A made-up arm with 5 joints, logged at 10 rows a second.
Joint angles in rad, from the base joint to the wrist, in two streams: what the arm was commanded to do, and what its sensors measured. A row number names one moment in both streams.
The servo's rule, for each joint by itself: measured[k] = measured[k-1] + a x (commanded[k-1-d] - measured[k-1]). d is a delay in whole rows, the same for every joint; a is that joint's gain. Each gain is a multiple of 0.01, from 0.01 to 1. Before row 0 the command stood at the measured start. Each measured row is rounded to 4 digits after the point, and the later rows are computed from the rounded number. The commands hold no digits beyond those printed.
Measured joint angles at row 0:
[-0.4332, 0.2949, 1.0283, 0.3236, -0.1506]
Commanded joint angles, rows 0 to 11:
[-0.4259, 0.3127, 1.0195, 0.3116, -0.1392]
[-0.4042, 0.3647, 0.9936, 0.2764, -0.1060]
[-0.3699, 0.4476, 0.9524, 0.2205, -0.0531]
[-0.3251, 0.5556, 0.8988, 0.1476, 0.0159]
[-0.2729, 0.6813, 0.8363, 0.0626, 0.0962]
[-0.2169, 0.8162, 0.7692, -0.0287, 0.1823]
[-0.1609, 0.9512, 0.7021, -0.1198, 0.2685]
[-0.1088, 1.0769, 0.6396, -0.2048, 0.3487]
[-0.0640, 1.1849, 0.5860, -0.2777, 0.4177]
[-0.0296, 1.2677, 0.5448, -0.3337, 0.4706]
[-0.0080, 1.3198, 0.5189, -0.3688, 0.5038]
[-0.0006, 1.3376, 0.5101, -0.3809, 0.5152]
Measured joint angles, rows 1 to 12:
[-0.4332, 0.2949, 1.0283, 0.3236, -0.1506]
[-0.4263, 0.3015, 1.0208, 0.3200, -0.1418]
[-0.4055, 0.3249, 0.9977, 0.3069, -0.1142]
[-0.3720, 0.3703, 0.9592, 0.2810, -0.0672]
[-0.3279, 0.4389, 0.9079, 0.2410, -0.0032]
[-0.2762, 0.5286, 0.8470, 0.1875, 0.0733]
[-0.2205, 0.6350, 0.7809, 0.1226, 0.1572]
[-0.1645, 0.7520, 0.7139, 0.0499, 0.2429]
[-0.1121, 0.8722, 0.6507, -0.0265, 0.3244]
[-0.0669, 0.9879, 0.5957, -0.1019, 0.3962]
[-0.0318, 1.0914, 0.5524, -0.1714, 0.4535]
[-0.0094, 1.1759, 0.5239, -0.2306, 0.4922]
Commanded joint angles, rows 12 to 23:
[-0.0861, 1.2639, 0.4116, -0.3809, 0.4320]
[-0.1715, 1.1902, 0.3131, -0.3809, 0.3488]
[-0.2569, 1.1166, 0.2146, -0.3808, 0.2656]
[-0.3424, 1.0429, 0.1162, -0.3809, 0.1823]
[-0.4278, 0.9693, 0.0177, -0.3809, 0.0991]
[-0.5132, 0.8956, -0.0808, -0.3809, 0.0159]
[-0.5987, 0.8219, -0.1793, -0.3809, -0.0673]
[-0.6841, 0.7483, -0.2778, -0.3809, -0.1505]
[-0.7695, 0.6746, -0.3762, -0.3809, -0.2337]
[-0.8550, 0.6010, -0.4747, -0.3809, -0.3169]
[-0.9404, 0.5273, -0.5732, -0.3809, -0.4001]
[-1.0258, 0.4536, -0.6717, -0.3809, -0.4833]
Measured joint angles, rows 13 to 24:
[-0.0011, 1.2357, 0.5122, -0.2757, 0.5099]
[-0.0810, 1.2461, 0.4267, -0.3073, 0.4499]
[-0.1661, 1.2254, 0.3301, -0.3294, 0.3721]
[-0.2515, 1.1851, 0.2319, -0.3448, 0.2901]
[-0.3369, 1.1325, 0.1336, -0.3556, 0.2071]
[-0.4223, 1.0721, 0.0351, -0.3632, 0.1239]
[-0.5077, 1.0068, -0.0634, -0.3685, 0.0407]
[-0.5932, 0.9384, -0.1619, -0.3722, -0.0425]
[-0.6786, 0.8681, -0.2604, -0.3748, -0.1257]
[-0.7640, 0.7965, -0.3588, -0.3766, -0.2089]
[-0.8495, 0.7242, -0.4573, -0.3779, -0.2921]
[-0.9349, 0.6513, -0.5558, -0.3788, -0.3753]

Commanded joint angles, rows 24 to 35:
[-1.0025, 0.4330, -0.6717, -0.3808, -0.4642]
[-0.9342, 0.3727, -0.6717, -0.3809, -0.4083]
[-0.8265, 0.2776, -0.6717, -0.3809, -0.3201]
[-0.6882, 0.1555, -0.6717, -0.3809, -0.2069]
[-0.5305, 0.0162, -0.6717, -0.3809, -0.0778]
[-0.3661, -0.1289, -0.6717, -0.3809, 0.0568]
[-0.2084, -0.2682, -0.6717, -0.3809, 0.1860]
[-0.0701, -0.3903, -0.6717, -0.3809, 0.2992]
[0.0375, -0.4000, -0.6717, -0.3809, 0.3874]
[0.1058, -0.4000, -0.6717, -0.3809, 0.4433]
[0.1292, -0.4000, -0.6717, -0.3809, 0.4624]
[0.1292, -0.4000, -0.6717, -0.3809, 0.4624]
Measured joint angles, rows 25 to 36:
[-1.0203, 0.5782, -0.6543, -0.3794, -0.4585]
[-1.0036, 0.5245, -0.6691, -0.3798, -0.4629]
[-0.9384, 0.4683, -0.6713, -0.3801, -0.4209]
[-0.8332, 0.3977, -0.6716, -0.3803, -0.3433]
[-0.6969, 0.3081, -0.6717, -0.3805, -0.2383]
[-0.5405, 0.2001, -0.6717, -0.3806, -0.1147]
[-0.3766, 0.0784, -0.6717, -0.3807, 0.0174]
[-0.2185, -0.0498, -0.6717, -0.3808, 0.1472]
[-0.0790, -0.1758, -0.6717, -0.3808, 0.2642]
[0.0305, -0.2588, -0.6717, -0.3808, 0.3591]
[0.1013, -0.3110, -0.6717, -0.3808, 0.4239]
[0.1275, -0.3439, -0.6717, -0.3808, 0.4535]

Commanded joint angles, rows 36 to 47:
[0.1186, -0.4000, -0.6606, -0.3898, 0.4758]
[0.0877, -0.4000, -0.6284, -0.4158, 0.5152]
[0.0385, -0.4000, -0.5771, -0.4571, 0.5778]
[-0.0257, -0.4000, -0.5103, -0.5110, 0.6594]
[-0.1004, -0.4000, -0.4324, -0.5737, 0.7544]
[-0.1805, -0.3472, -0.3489, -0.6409, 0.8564]
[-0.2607, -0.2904, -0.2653, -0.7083, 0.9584]
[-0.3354, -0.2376, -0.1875, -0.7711, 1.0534]
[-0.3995, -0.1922, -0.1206, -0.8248, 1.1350]
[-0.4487, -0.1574, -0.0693, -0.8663, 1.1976]
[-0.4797, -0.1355, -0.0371, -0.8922, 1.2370]
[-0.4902, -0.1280, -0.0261, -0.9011, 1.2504]
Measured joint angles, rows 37 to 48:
[0.1291, -0.3647, -0.6717, -0.3808, 0.4604]
[0.1192, -0.3778, -0.6623, -0.3835, 0.4723]
[0.0896, -0.3860, -0.6335, -0.3932, 0.5053]
[0.0416, -0.3912, -0.5856, -0.4124, 0.5611]
[-0.0217, -0.3945, -0.5216, -0.4420, 0.6368]
[-0.0957, -0.3965, -0.4458, -0.4815, 0.7274]
[-0.1754, -0.3783, -0.3634, -0.5293, 0.8267]
[-0.2556, -0.3458, -0.2800, -0.5830, 0.9281]
[-0.3306, -0.3058, -0.2014, -0.6394, 1.0246]
[-0.3954, -0.2638, -0.1327, -0.6950, 1.1096]
[-0.4455, -0.2244, -0.0788, -0.7464, 1.1774]
[-0.4776, -0.1915, -0.0434, -0.7901, 1.2233]

